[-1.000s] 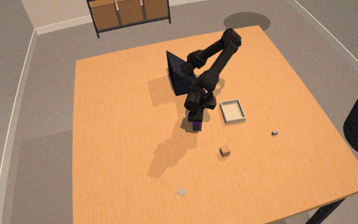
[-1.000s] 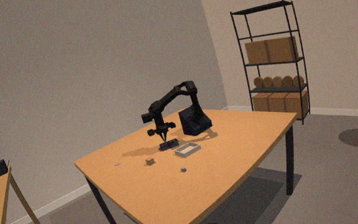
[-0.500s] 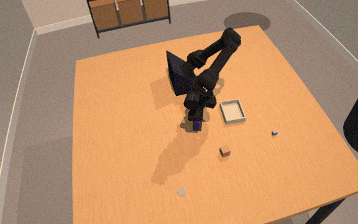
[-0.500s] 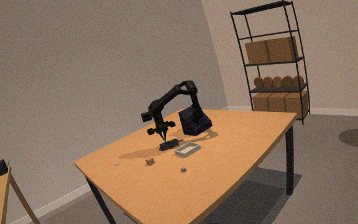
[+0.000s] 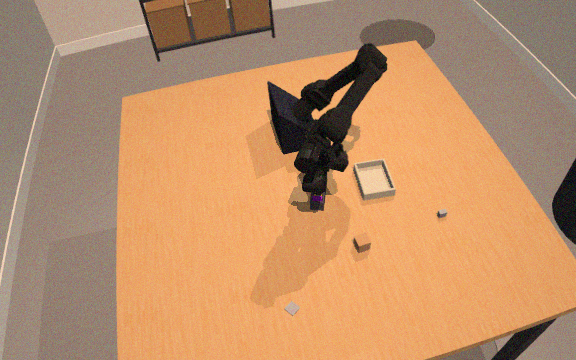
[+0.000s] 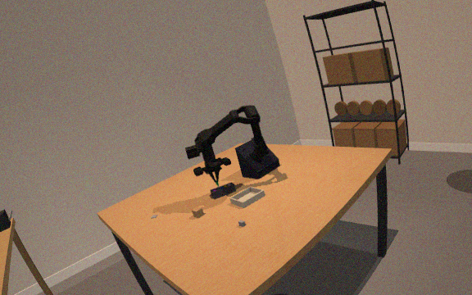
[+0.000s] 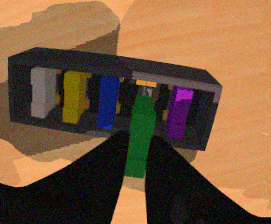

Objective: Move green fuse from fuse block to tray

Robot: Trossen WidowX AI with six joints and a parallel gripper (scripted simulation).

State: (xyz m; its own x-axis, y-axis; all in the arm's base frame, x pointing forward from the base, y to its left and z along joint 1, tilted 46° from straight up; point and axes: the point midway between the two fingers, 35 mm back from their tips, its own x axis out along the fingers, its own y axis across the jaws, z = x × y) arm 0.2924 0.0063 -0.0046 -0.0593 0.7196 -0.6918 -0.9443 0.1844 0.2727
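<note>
Right now the blue fuse is 20 mm behind my gripper tip, 10 mm to the left of it and 50 mm below it. From my gripper tip the other things lie so: purple fuse (20 mm ahead, 10 mm to the right, 50 mm below); yellow fuse (40 mm behind, 10 mm to the left, 50 mm below); green fuse (10 mm below).
</note>
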